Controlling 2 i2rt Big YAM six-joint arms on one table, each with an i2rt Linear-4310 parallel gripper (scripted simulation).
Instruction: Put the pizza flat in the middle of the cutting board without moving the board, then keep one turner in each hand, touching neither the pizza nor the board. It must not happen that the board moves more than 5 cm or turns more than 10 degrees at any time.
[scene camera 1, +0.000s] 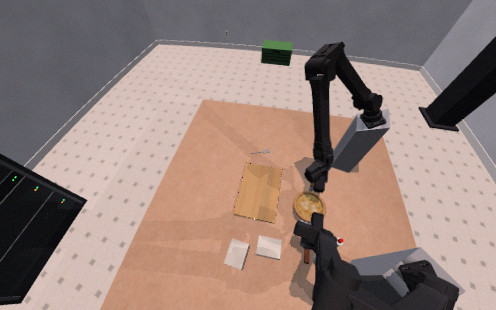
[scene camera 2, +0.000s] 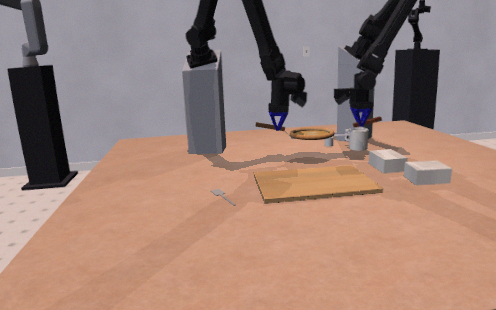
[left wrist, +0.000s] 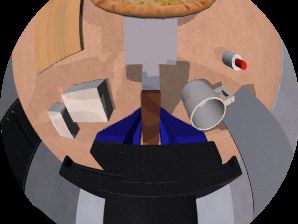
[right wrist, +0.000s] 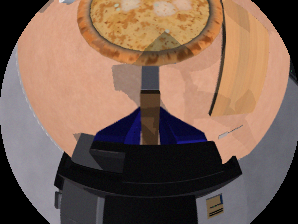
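The left gripper (left wrist: 150, 111) is 0.13 m from the lens, while a turner (left wrist: 148, 41) sits 0.14 m from the lens.
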